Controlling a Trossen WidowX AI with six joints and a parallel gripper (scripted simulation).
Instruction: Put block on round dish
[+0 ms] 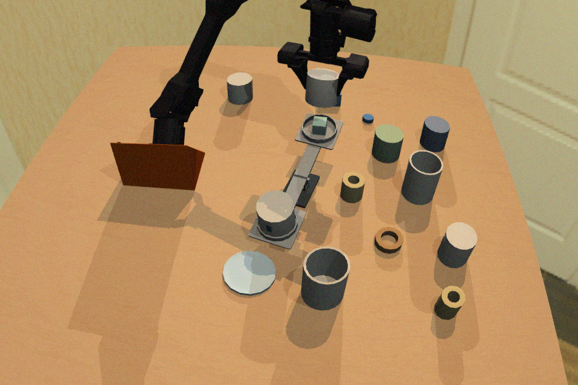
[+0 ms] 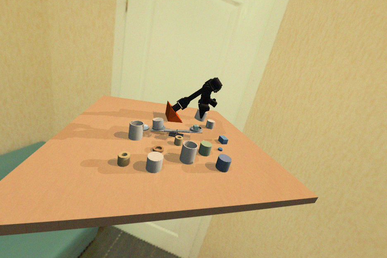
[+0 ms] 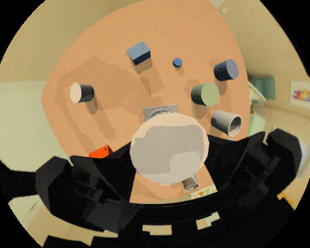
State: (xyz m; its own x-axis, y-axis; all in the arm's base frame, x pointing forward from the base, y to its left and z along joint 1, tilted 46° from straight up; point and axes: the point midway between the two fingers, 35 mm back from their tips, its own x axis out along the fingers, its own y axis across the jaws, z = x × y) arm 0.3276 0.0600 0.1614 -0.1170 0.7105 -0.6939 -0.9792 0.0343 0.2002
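The pale blue round dish lies 380 mm to the right of my gripper tip, 170 mm below it and 70 mm behind it. Round my gripper tip: blue box 210 mm to the left, 150 mm below; small balance 150 mm below, 140 mm to the right, 20 mm behind.
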